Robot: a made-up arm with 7 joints. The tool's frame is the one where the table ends. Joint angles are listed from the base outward.
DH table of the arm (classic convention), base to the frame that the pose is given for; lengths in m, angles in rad. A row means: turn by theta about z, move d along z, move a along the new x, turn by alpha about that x. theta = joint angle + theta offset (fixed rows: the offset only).
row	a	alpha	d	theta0
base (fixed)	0.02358	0	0	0.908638
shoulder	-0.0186	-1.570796	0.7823	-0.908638
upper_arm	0.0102	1.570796	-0.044	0
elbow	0.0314	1.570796	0.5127	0
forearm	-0.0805	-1.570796	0.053	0
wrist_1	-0.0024	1.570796	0.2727	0
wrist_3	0.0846	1.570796	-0.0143	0
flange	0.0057	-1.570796	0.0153	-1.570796
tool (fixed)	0	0	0.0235	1.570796
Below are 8 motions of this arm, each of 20 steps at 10 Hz.
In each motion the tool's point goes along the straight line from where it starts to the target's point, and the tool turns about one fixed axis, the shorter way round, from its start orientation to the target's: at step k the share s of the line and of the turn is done. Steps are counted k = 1, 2, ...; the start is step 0. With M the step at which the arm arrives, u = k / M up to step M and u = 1 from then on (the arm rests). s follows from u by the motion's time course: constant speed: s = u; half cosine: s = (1 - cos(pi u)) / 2; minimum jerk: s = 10 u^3 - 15 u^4 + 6 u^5.
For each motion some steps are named. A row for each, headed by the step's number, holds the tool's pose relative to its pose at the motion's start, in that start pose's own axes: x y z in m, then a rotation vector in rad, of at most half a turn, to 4 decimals.
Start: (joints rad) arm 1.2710 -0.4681 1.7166 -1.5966 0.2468 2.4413 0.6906
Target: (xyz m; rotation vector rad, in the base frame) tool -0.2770 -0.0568 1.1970 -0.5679 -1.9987 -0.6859
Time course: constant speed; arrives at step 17
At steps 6, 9, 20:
6: -0.0232 0.0724 -0.0419 0.0098 -0.4188 -0.1950
9: -0.0348 0.1086 -0.0629 0.0147 -0.6282 -0.2925
20: -0.0658 0.2051 -0.1188 0.0277 -1.1866 -0.5526

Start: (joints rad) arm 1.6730 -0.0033 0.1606 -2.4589 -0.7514 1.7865 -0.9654
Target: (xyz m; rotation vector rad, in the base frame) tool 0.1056 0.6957 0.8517 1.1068 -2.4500 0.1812
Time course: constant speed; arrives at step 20
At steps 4, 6, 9, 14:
4: -0.0232 0.0846 0.0005 0.0414 -0.0653 -0.1854
6: -0.0348 0.1270 0.0008 0.0621 -0.0979 -0.2782
9: -0.0522 0.1904 0.0011 0.0932 -0.1469 -0.4172
14: -0.0813 0.2962 0.0018 0.1450 -0.2285 -0.6490

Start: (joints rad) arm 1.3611 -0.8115 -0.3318 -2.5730 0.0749 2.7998 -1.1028
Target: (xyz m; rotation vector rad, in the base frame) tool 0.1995 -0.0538 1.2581 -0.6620 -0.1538 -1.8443
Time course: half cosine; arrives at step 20
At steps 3, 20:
3: 0.0000 0.0012 -0.0003 -0.0536 0.0000 0.0000
20: 0.0000 0.0221 -0.0058 -0.9841 0.0000 0.0000

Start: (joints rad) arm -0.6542 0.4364 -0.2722 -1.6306 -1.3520 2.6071 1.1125
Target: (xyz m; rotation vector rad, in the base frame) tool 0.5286 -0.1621 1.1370 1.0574 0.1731 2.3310
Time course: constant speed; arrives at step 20
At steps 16, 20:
16: 0.1806 -0.1519 -0.0234 0.1927 0.0987 0.5321
20: 0.2257 -0.1899 -0.0292 0.2409 0.1234 0.6651

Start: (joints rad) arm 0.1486 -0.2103 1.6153 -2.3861 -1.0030 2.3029 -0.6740
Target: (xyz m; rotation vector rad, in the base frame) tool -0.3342 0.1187 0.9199 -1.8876 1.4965 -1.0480
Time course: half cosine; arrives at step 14
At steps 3, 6, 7, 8, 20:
3: 0.0112 -0.0188 0.0263 0.1822 -0.0825 -0.1232
6: 0.0400 -0.0669 0.0938 0.6494 -0.2940 -0.4391
7: 0.0515 -0.0860 0.1207 0.8352 -0.3782 -0.5648
8: 0.0630 -0.1052 0.1476 1.0210 -0.4623 -0.6905
20: 0.1030 -0.1721 0.2414 1.6704 -0.7564 -1.1296

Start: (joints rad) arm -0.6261 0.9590 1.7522 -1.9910 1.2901 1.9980 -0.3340
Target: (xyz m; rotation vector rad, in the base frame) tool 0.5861 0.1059 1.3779 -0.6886 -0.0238 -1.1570
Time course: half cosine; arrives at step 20
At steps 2, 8, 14, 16, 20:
2: -0.0034 -0.0076 0.0001 0.0255 -0.0025 -0.0247
8: -0.0477 -0.1071 0.0012 0.3597 -0.0355 -0.3490
14: -0.1096 -0.2461 0.0028 0.8266 -0.0815 -0.8019
16: -0.1248 -0.2804 0.0032 0.9418 -0.0929 -0.9136
20: -0.1380 -0.3101 0.0035 1.0412 -0.1027 -1.0100

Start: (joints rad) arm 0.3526 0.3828 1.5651 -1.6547 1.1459 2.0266 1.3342
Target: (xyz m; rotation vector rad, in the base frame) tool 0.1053 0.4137 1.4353 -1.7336 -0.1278 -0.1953
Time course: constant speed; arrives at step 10
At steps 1, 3, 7, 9, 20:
1: -0.0037 0.0012 -0.0170 0.1226 0.0062 -0.0136
3: -0.0110 0.0036 -0.0509 0.3677 0.0186 -0.0408
7: -0.0256 0.0083 -0.1189 0.8580 0.0435 -0.0952
9: -0.0329 0.0107 -0.1528 1.1031 0.0559 -0.1224
20: -0.0366 0.0119 -0.1698 1.2257 0.0621 -0.1360

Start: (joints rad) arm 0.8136 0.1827 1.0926 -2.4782 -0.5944 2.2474 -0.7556
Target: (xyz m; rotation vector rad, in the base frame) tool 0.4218 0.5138 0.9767 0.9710 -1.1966 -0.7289
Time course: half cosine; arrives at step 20
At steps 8, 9, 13, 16, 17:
8: -0.0692 0.0695 -0.1418 -0.0039 0.1759 -0.4274
9: -0.0845 0.0848 -0.1731 -0.0048 0.2147 -0.5218
13: -0.1456 0.1462 -0.2984 -0.0082 0.3701 -0.8994
16: -0.1811 0.1819 -0.3713 -0.0102 0.4604 -1.1190
17: -0.1894 0.1901 -0.3881 -0.0107 0.4813 -1.1697

